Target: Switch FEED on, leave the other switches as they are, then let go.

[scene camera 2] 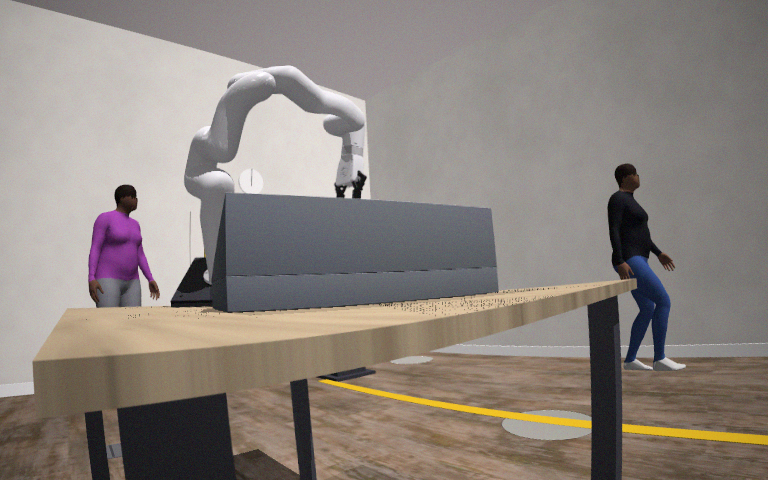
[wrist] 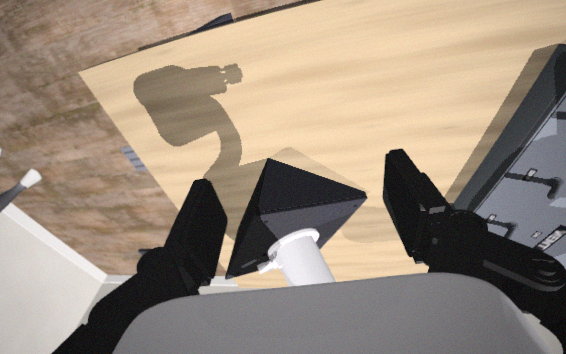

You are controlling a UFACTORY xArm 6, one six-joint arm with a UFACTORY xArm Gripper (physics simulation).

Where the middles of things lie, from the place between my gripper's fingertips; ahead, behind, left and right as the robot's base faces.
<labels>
The grey box (scene camera 2: 274, 252) is 440 mm ahead of my hand, 330 mm to the right of it and 230 mm below it.
</labels>
